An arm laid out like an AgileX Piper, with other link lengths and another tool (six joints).
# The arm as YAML. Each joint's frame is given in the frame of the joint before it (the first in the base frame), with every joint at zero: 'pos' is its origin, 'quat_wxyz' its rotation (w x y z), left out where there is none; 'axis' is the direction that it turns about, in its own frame. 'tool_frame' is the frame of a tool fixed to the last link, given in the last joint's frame.
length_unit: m
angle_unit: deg
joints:
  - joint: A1
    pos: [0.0, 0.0, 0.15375]
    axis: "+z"
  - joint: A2
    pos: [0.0, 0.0, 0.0]
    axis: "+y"
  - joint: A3
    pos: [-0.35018, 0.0, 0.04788]
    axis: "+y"
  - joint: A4
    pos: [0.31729, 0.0, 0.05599]
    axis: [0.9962, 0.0, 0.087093]
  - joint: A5
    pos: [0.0, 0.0, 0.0]
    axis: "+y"
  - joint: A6
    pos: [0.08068, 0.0, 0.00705]
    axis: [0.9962, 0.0, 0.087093]
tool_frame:
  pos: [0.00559, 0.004, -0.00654]
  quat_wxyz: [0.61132, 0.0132, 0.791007, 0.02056]
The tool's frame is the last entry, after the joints.
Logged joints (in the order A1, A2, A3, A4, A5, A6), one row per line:
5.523 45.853 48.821 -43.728 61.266 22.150
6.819 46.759 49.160 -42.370 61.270 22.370
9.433 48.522 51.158 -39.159 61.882 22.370
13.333 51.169 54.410 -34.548 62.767 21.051
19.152 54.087 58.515 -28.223 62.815 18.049
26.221 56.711 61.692 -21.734 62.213 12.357
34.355 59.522 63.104 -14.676 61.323 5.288
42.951 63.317 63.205 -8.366 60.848 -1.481
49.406 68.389 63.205 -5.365 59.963 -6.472
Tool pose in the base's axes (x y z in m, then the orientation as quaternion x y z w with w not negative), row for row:
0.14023 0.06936 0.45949 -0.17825 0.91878 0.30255 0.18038
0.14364 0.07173 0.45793 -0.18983 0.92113 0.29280 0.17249
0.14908 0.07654 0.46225 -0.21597 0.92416 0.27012 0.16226
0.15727 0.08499 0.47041 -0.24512 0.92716 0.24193 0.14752
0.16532 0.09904 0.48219 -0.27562 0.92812 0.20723 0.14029
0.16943 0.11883 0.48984 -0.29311 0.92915 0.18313 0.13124
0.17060 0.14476 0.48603 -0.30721 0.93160 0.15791 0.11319
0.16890 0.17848 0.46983 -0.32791 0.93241 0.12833 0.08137
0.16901 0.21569 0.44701 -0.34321 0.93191 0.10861 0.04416
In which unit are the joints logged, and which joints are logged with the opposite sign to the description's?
The joints are logged in degrees. Opposite sign: A3, A4, A6.
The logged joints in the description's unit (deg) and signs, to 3 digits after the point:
5.523 45.853 -48.821 43.728 61.266 -22.150
6.819 46.759 -49.160 42.370 61.270 -22.370
9.433 48.522 -51.158 39.159 61.882 -22.370
13.333 51.169 -54.410 34.548 62.767 -21.051
19.152 54.087 -58.515 28.223 62.815 -18.049
26.221 56.711 -61.692 21.734 62.213 -12.357
34.355 59.522 -63.104 14.676 61.323 -5.288
42.951 63.317 -63.205 8.366 60.848 1.481
49.406 68.389 -63.205 5.365 59.963 6.472

